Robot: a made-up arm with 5 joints.
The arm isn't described. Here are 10 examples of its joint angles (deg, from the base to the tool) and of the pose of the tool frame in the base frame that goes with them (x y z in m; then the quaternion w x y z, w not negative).
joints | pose
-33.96 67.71 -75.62 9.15 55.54 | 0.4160 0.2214 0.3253 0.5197 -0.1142 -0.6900 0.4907
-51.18 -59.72 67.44 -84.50 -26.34 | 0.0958 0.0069 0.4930 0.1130 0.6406 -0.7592 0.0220
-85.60 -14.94 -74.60 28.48 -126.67 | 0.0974 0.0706 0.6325 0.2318 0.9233 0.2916 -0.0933
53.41 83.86 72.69 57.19 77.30 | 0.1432 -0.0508 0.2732 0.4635 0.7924 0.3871 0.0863
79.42 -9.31 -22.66 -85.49 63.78 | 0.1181 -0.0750 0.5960 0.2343 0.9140 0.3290 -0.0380
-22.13 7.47 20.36 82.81 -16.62 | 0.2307 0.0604 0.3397 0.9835 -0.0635 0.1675 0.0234
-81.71 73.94 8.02 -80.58 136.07 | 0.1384 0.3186 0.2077 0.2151 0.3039 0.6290 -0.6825
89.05 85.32 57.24 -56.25 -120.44 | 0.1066 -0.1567 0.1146 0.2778 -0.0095 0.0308 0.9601
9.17 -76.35 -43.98 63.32 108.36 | -0.0278 0.0264 0.5170 0.1892 -0.8075 -0.5170 0.2117
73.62 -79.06 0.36 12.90 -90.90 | 0.0796 0.0838 0.5276 0.0232 0.1704 -0.9628 -0.2083
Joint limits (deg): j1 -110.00..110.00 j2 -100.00..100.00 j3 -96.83..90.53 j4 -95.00..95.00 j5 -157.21..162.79
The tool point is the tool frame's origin. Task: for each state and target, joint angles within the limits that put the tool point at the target. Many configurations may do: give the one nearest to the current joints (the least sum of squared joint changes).
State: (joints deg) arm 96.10 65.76 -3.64 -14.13 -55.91
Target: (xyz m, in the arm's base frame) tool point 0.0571 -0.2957 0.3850
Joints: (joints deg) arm 99.03 19.73 5.96 -11.53 -55.91
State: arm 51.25 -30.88 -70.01 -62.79 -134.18
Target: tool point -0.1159 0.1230 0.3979
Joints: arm 28.51 -62.03 -85.77 -70.44 -134.18
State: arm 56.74 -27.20 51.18 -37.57 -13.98
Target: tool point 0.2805 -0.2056 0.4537
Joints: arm 49.66 11.43 10.63 -41.27 -13.98
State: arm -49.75 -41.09 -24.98 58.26 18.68
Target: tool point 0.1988 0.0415 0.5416
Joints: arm -19.22 -30.98 -26.92 54.41 18.68
